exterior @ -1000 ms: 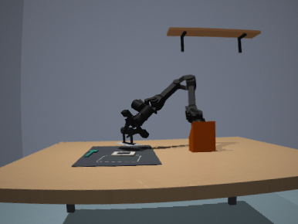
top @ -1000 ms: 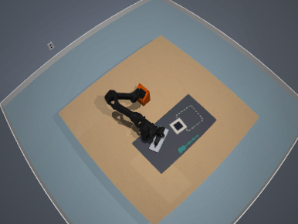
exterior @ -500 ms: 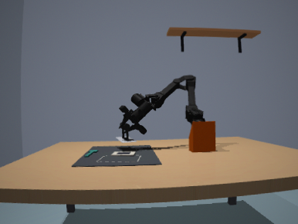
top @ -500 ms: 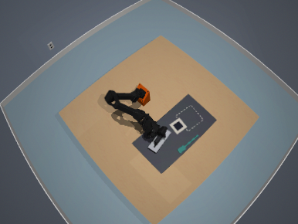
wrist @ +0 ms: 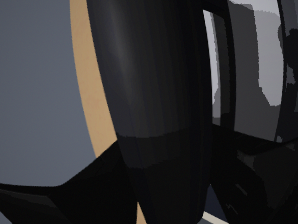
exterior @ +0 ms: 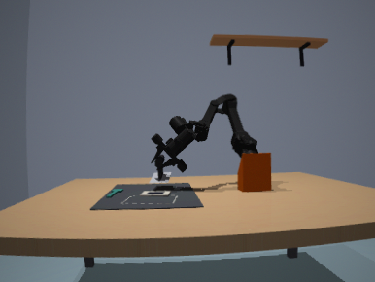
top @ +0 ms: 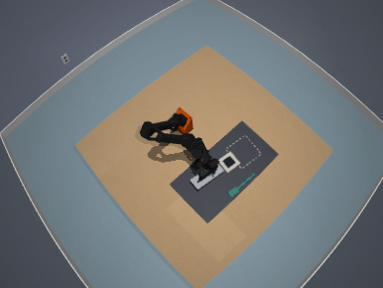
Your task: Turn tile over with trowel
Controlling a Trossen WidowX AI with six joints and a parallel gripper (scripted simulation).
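The dark mat lies 2 cm ahead of my gripper tip, 10 cm to the left of it and 11 cm below it. Round my gripper tip: beige tile 15 cm to the left, 9 cm below; then teal trowel 16 cm ahead, 7 cm to the left, 9 cm below.
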